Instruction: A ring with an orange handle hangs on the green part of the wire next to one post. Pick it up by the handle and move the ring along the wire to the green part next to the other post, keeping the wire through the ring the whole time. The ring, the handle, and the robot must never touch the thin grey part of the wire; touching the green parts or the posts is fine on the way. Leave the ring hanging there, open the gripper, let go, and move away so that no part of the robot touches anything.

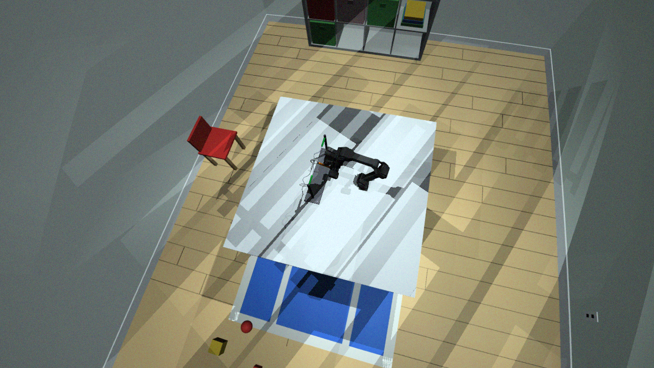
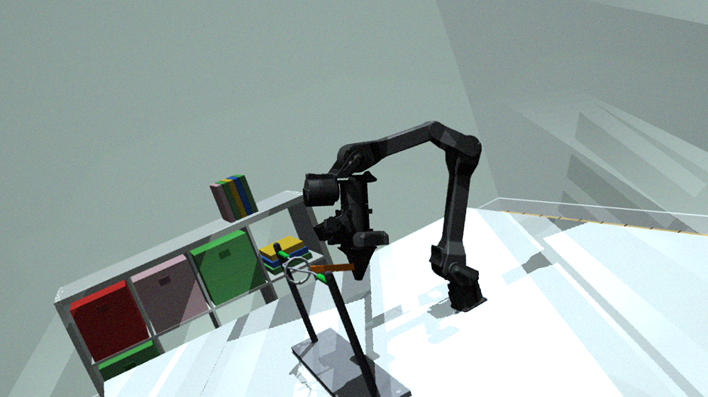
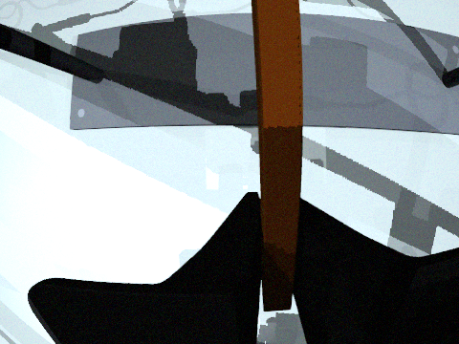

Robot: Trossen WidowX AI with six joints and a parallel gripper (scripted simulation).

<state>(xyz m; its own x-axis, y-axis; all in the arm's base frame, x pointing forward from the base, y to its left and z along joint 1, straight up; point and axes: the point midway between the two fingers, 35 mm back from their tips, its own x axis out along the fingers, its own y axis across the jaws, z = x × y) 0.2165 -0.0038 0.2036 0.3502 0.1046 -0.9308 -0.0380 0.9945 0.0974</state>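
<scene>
Right now my gripper tip is 10 cm short of the rig, 1 cm to the left of it and 4 cm above it.
</scene>
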